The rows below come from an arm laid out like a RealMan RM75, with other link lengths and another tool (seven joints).
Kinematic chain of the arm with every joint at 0, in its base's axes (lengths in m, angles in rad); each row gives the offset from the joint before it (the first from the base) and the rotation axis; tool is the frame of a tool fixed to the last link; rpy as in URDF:
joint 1: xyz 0 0 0.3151 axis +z
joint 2: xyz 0 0 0 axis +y
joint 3: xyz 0 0 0.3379 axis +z
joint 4: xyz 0 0 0 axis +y
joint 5: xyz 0 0 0.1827 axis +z
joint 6: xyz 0 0 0 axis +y
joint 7: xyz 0 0 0.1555 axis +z
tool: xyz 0.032 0.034 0.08 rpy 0 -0.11 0.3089
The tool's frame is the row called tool.
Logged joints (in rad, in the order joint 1, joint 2, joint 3, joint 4, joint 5, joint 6, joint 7), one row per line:
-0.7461, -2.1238, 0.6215, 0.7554, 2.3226, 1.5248, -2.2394
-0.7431, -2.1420, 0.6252, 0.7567, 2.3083, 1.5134, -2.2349
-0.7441, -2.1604, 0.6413, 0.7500, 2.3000, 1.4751, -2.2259
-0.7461, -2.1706, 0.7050, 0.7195, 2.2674, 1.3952, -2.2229
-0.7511, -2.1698, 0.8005, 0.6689, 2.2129, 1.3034, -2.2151
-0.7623, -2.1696, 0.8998, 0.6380, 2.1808, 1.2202, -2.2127
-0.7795, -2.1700, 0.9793, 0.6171, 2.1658, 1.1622, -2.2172
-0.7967, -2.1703, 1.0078, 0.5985, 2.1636, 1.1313, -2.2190
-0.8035, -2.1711, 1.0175, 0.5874, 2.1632, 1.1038, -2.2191
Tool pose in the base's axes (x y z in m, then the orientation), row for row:
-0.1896, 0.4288, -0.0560, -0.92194, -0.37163, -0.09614, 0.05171
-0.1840, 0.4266, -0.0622, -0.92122, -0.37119, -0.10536, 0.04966
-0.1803, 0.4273, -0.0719, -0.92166, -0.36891, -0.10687, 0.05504
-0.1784, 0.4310, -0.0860, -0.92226, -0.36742, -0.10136, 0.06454
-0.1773, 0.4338, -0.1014, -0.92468, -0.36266, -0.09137, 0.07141
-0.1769, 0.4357, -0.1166, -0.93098, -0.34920, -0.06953, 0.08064
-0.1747, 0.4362, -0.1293, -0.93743, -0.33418, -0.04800, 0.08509
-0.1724, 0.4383, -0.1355, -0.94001, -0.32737, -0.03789, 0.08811
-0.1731, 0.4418, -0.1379, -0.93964, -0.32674, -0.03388, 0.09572
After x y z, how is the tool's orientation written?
As a quaternion, x y z w.
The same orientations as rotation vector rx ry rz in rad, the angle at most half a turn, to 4 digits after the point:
-2.8047, -1.1306, -0.2925
-2.8060, -1.1306, -0.3209
-2.7982, -1.1200, -0.3245
-2.7840, -1.1091, -0.3060
-2.7799, -1.0903, -0.2747
-2.7835, -1.0441, -0.2079
-2.7954, -0.9965, -0.1431
-2.7982, -0.9745, -0.1128
-2.7846, -0.9683, -0.1004

